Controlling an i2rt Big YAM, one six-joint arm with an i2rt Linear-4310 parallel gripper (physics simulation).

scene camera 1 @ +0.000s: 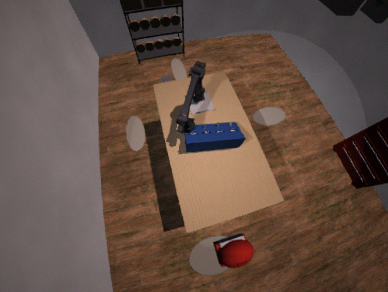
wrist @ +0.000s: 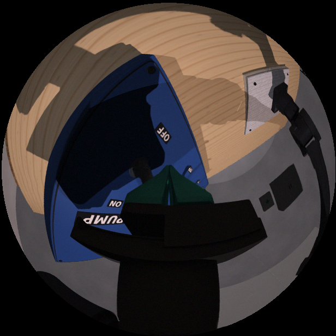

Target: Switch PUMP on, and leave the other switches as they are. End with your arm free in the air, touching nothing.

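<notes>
The blue switch box (scene camera 1: pixel 215 145) (wrist: pixel 163 102) lies on the wooden table (scene camera 1: pixel 227 185) (wrist: pixel 200 45). The PUMP label (wrist: pixel 102 219) is near the box's end, with an ON label (wrist: pixel 115 203) beside it and an OFF label (wrist: pixel 163 133) farther up. The PUMP lever (wrist: pixel 144 171) stands between ON and OFF; its outer end is hidden behind the green fingertips, so its setting and any contact are unclear. My gripper (scene camera 1: pixel 190 129) (wrist: pixel 168 169) is shut and empty, low over the box's left end in the scene view. Other levers (scene camera 1: pixel 218 125) stand along the box's top.
The arm's pale base plate (scene camera 1: pixel 206 106) (wrist: pixel 257 102) lies on the table behind the box. A rack (scene camera 1: pixel 159 34) stands beyond the table, a red seat-like object (scene camera 1: pixel 237 253) on the near side, and a dark red slatted piece (scene camera 1: pixel 356 170) at the right.
</notes>
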